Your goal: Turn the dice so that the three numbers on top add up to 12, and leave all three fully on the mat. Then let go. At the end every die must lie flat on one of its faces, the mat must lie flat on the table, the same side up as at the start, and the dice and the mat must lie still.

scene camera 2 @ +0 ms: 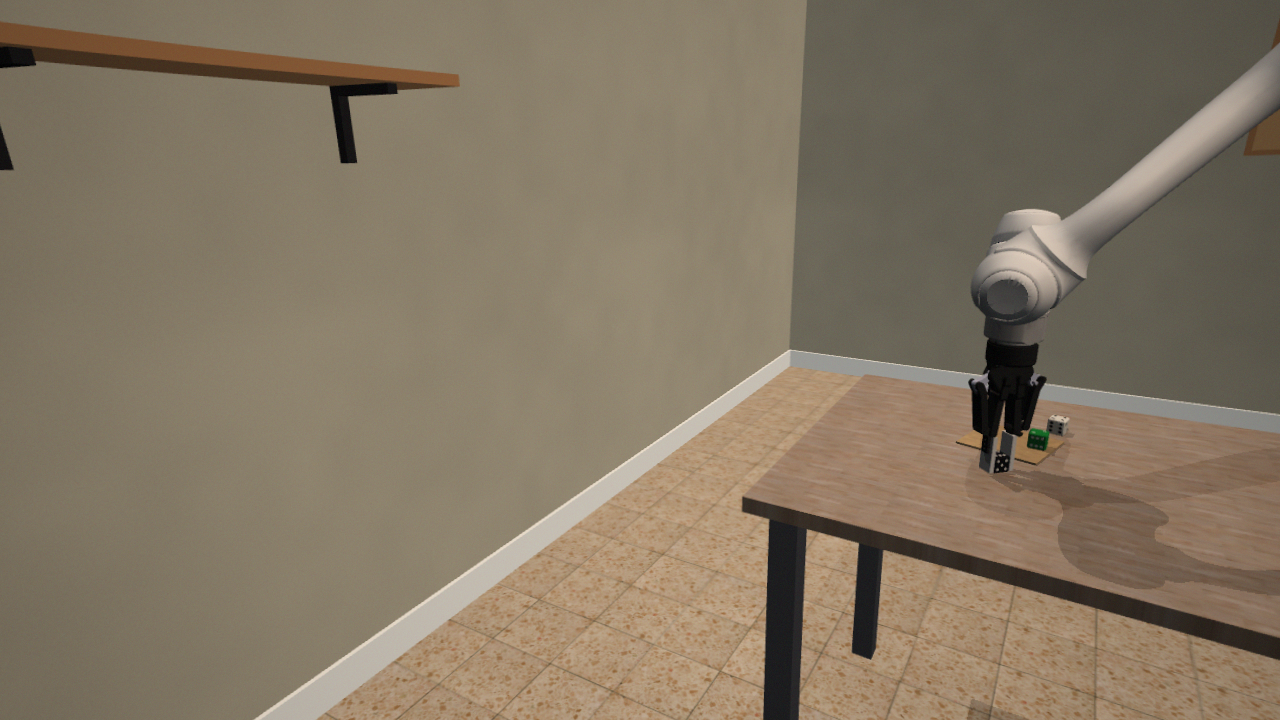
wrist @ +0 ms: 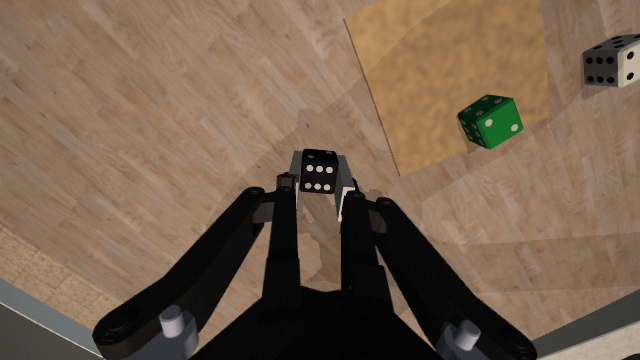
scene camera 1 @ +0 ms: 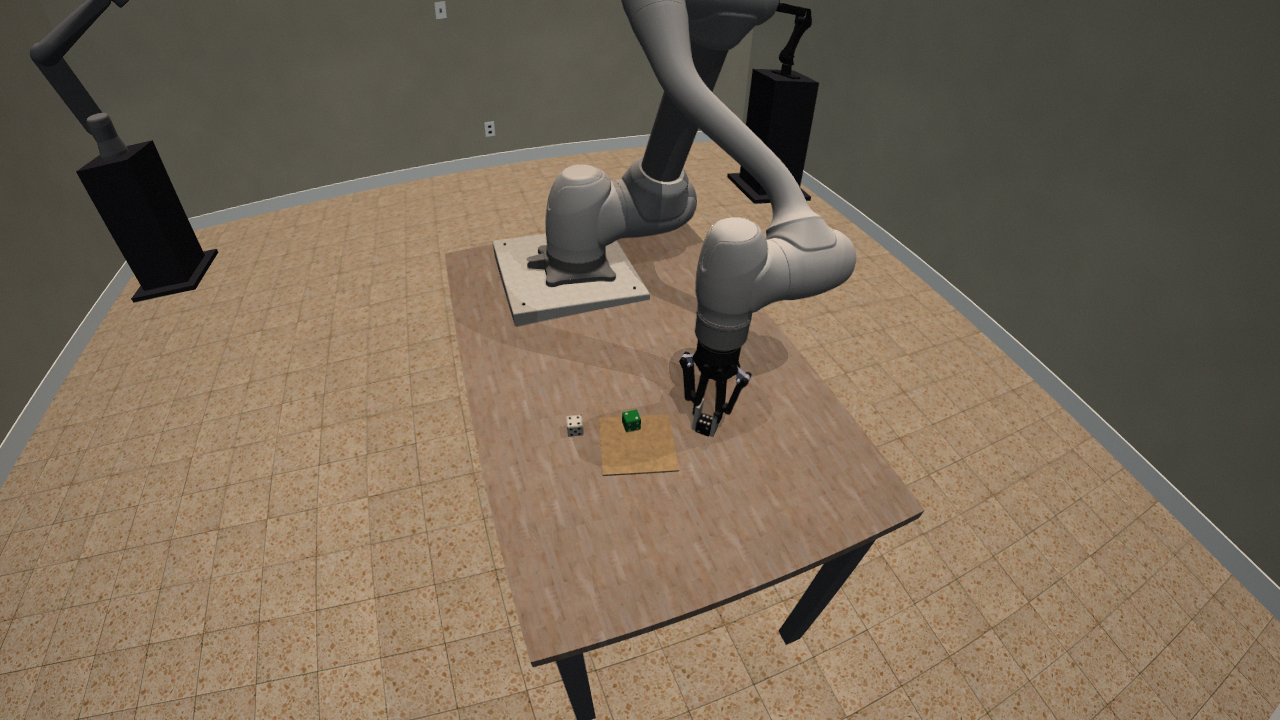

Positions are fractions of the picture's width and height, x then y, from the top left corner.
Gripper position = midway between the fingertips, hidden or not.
In view: the gripper (scene camera 2: 0.78, 0.65), a black die (wrist: 0.50, 0.47), a tan mat (scene camera 1: 0.51, 0.62) and a green die (wrist: 0.77, 0.33).
The tan mat shows as well in the wrist view (wrist: 0.66, 0.20). The gripper shows as well in the wrist view (wrist: 0.50, 0.46).
